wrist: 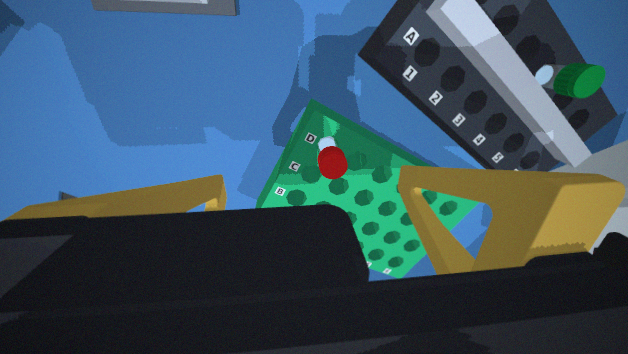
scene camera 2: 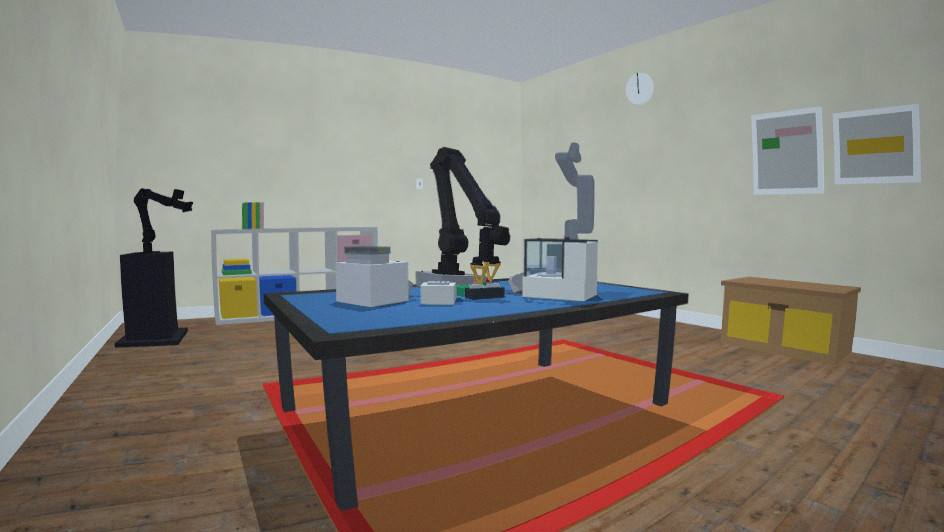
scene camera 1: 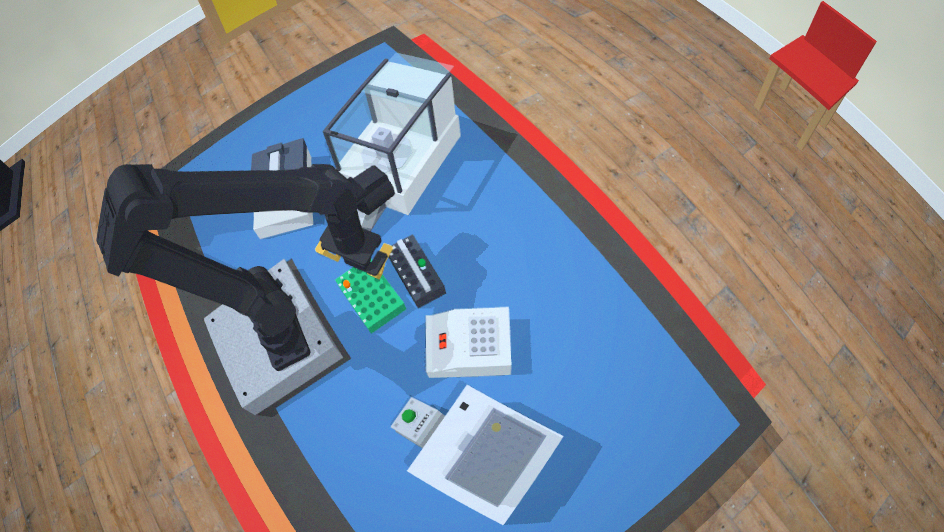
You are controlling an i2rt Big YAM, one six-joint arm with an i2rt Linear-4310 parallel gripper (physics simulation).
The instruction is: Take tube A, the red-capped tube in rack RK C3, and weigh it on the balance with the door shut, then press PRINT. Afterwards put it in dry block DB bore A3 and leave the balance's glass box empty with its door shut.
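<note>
The red-capped tube (wrist: 332, 162) stands in the green rack (scene camera 1: 388, 318) (scene camera 2: 460, 290) (wrist: 302, 152), near its letter D in the wrist view. In scene camera 1 the hand hides it. My gripper (scene camera 1: 353, 261) (scene camera 2: 484, 282) (wrist: 314, 181) is open and empty above the rack, its fingers on either side of the tube in the wrist view. The balance (scene camera 1: 431, 183) (scene camera 2: 580, 270) has a glass box; its door state is hard to tell. The white block with a grid of bores (scene camera 1: 456, 358) (scene camera 2: 438, 294) looks like the dry block; its label is unreadable.
A black rack (scene camera 1: 432, 294) (scene camera 2: 484, 292) (wrist: 372, 55) with a green-capped tube (wrist: 580, 81) stands close beside the green rack. An orange-capped tube (scene camera 1: 346, 284) stands in the green rack. A large white device (scene camera 1: 436, 456) (scene camera 2: 372, 284) and a grey-lidded device (scene camera 1: 282, 224) stand on the table.
</note>
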